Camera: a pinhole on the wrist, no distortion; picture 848 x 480 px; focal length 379.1 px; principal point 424.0 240.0 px. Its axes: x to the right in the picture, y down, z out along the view. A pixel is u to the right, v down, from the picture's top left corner.
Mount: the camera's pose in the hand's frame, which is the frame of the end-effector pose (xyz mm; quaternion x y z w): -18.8 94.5 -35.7 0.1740 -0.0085 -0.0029 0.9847
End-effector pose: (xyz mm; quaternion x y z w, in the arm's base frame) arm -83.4 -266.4 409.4 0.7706 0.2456 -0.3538 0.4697
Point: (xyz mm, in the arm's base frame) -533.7 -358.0 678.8
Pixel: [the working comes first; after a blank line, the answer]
In the camera's frame: -472.9 -153.4 251.8

outside the picture
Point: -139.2 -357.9 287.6
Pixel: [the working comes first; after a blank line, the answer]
In the camera's frame: 78.1 -91.9 216.3

561 79
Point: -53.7 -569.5 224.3
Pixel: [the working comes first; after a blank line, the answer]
In the camera's frame: 173.1 82.5 345.5

614 330
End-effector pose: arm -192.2 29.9 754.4 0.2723 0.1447 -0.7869 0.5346
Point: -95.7 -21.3 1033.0
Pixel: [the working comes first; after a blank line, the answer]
In the camera's frame: -127.8 119.1 237.1

220 430
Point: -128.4 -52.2 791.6
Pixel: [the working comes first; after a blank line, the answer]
In the camera's frame: 43.3 29.7 85.3

616 372
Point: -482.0 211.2 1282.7
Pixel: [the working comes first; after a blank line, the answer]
In the camera's frame: -335.8 -220.8 564.0

198 92
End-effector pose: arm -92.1 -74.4 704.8 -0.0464 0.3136 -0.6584 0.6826
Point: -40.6 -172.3 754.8
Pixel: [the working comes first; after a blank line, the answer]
In the camera's frame: 90.9 -34.4 154.8

647 156
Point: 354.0 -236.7 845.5
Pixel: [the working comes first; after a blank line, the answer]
In the camera's frame: 94.2 338.4 325.4

outside the picture
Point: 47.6 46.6 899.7
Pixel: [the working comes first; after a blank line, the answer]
In the camera's frame: -170.0 26.8 224.6

137 285
